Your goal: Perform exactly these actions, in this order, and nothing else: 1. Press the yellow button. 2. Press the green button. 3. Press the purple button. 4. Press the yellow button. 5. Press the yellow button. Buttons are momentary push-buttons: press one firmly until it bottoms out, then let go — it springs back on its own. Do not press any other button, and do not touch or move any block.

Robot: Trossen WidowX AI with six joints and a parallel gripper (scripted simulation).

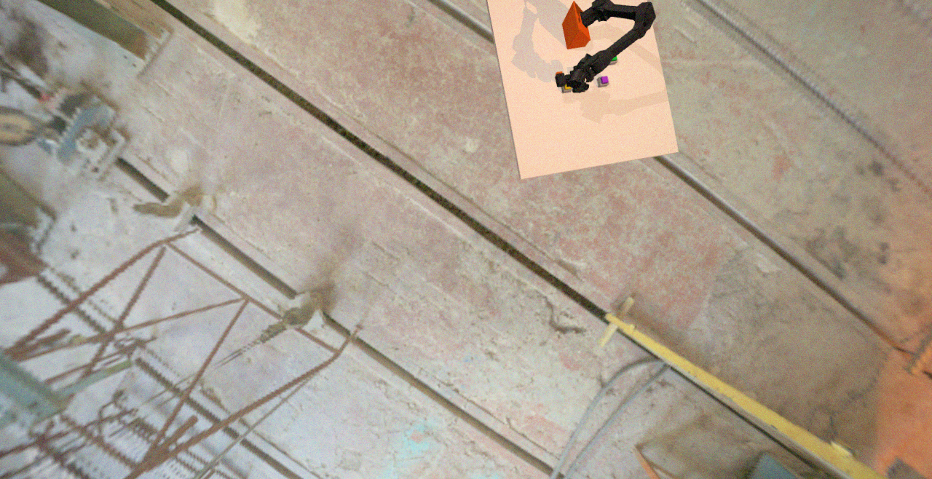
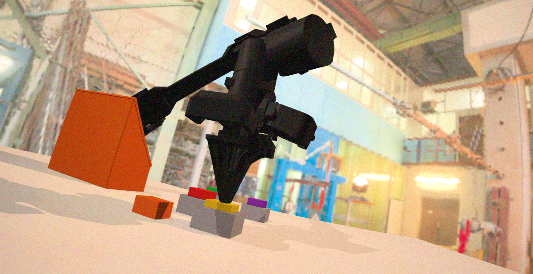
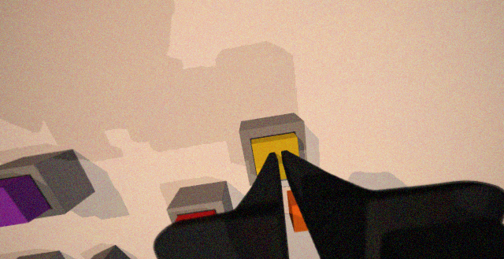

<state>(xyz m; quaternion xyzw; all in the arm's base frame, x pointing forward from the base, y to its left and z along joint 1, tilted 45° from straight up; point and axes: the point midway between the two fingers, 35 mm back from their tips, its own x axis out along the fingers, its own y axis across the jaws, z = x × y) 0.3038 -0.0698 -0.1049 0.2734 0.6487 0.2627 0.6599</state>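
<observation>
My gripper tip is now right at the yellow button. Also, from my gripper tip: red button 60 mm behind, 80 mm to the left; small orange block 80 mm behind, 20 mm to the right, 20 mm below; purple button 210 mm to the left.
</observation>
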